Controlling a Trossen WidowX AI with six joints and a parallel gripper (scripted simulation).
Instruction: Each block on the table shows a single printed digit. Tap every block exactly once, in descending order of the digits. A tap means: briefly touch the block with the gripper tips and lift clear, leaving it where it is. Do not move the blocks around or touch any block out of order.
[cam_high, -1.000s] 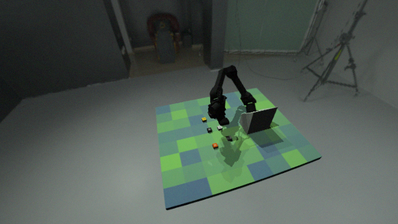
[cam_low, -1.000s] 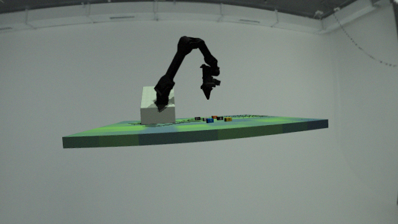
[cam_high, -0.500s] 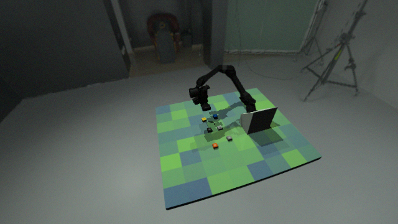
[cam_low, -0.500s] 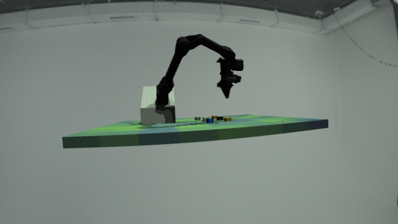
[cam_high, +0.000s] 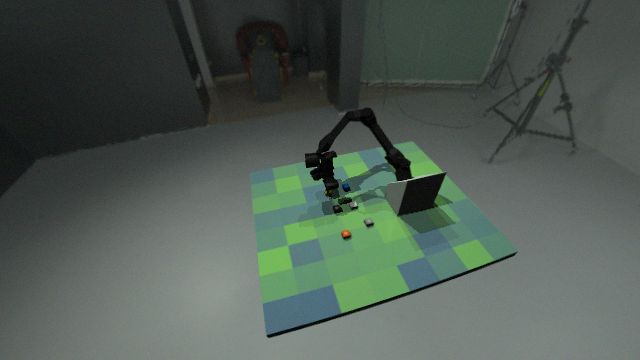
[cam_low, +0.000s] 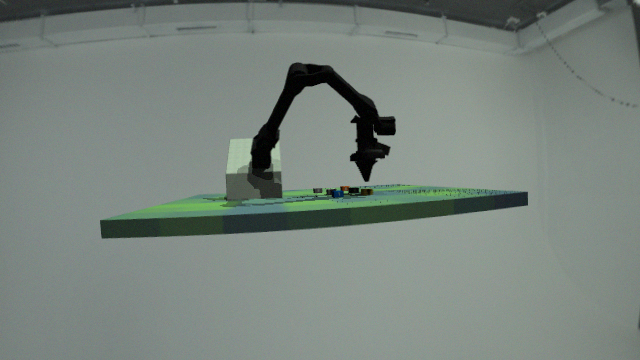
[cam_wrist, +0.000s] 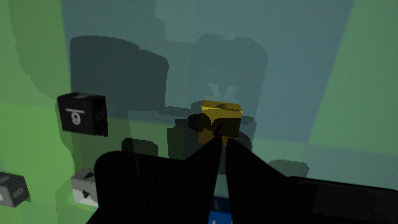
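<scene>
My gripper tip is 30 mm above the yellow block. Round my gripper tip: blue block: 100 mm behind, 30 mm below, 10 mm to the right; then white block: 130 mm to the left, 100 mm behind, 30 mm below; then black block: 130 mm to the left, 30 mm below, 10 mm behind.
</scene>
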